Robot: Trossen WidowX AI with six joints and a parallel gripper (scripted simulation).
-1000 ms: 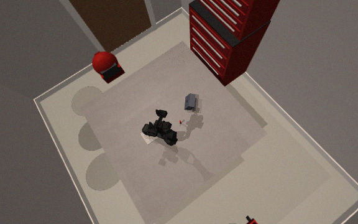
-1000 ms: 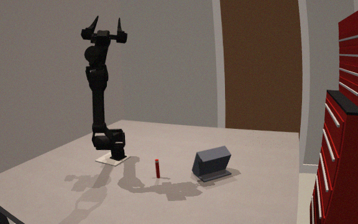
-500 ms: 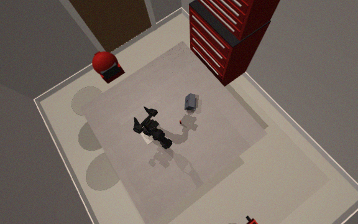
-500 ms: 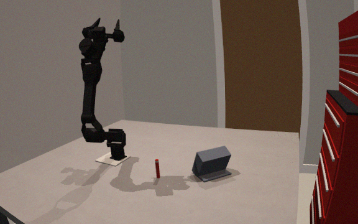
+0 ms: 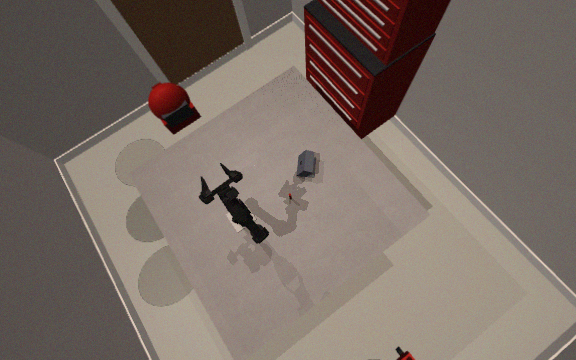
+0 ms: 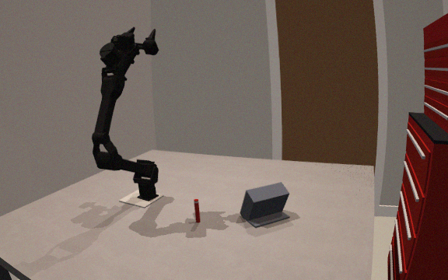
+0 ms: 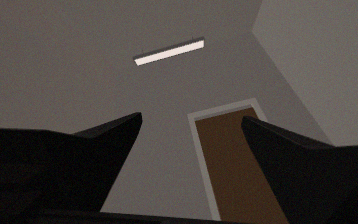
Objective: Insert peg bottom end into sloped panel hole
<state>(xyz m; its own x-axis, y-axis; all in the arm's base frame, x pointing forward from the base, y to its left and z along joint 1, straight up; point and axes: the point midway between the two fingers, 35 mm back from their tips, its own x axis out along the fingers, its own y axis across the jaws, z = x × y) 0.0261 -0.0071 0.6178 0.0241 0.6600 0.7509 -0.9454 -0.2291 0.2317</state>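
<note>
The red peg lies 590 mm below my gripper tip, 260 mm ahead of it and 90 mm to the right of it. From my gripper tip the other things lie so: grey sloped panel 600 mm below, 430 mm ahead, 40 mm to the left.
</note>
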